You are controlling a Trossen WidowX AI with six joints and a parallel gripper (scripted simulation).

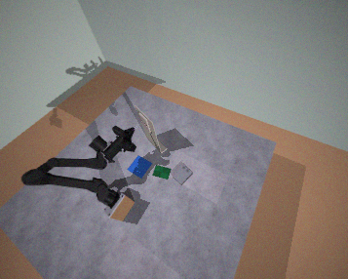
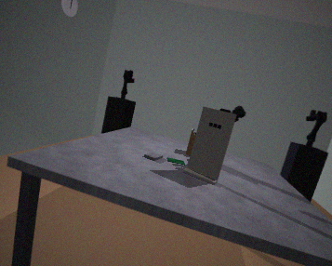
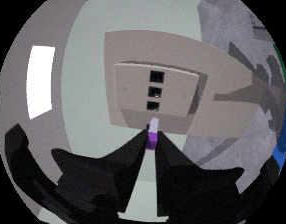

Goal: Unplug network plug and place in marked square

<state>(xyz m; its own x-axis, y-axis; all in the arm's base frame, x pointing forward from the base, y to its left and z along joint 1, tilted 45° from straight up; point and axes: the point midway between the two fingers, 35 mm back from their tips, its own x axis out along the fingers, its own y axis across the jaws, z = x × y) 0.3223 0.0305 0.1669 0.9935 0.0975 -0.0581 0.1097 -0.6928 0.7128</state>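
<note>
Right now my gripper tip is 110 mm past the blue square, 50 mm to the left of it and 270 mm above it. From my gripper tip the other things lie so: beige panel: 80 mm ahead, 30 mm to the right, 110 mm below; plug: right at my gripper tip; green tile: 50 mm behind, 200 mm to the right, 270 mm below.
</note>
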